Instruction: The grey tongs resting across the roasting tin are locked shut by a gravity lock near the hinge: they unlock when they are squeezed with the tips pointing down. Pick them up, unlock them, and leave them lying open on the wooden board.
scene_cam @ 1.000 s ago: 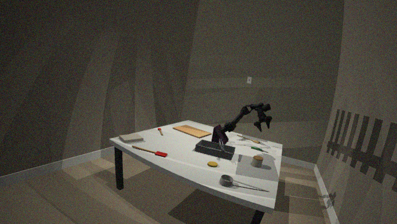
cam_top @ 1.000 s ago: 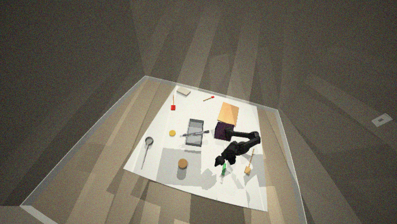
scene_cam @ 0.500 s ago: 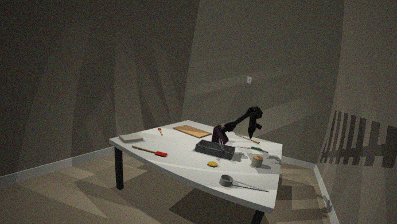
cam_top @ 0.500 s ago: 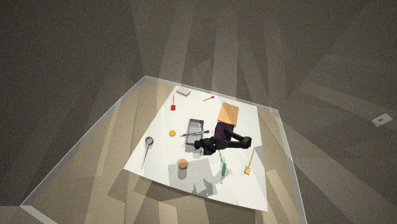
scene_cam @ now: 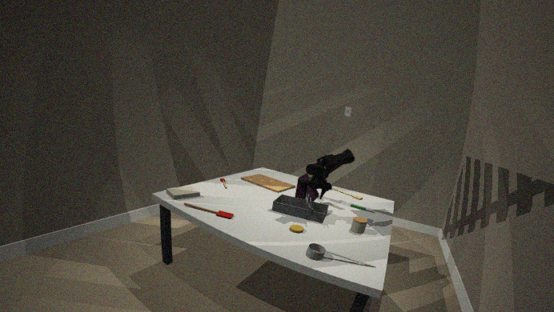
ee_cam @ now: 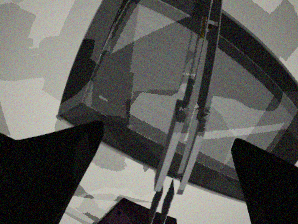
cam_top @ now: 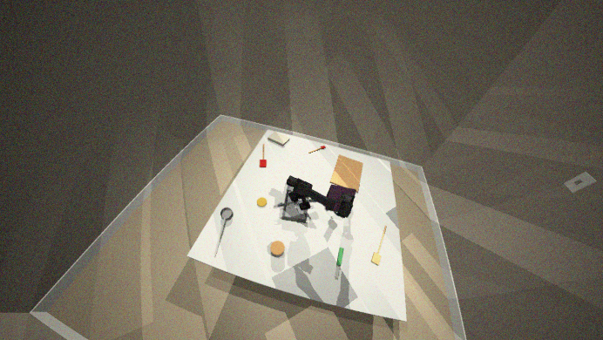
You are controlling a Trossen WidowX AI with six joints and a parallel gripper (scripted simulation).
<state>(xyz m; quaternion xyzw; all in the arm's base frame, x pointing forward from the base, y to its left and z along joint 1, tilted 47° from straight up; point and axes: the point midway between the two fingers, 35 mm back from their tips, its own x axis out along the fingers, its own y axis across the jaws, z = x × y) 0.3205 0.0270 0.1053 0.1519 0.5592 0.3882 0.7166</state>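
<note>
My gripper tip is 20 mm short of the roasting tin, 50 mm to the left of it and 70 mm above it. The rest, counted from my gripper tip: green-handled tool: 290 mm behind, 330 mm to the left, 90 mm below; yellow disc: 260 mm ahead, 10 mm to the right, 90 mm below; cork-topped jar: 90 mm ahead, 300 mm to the left, 60 mm below.
</note>
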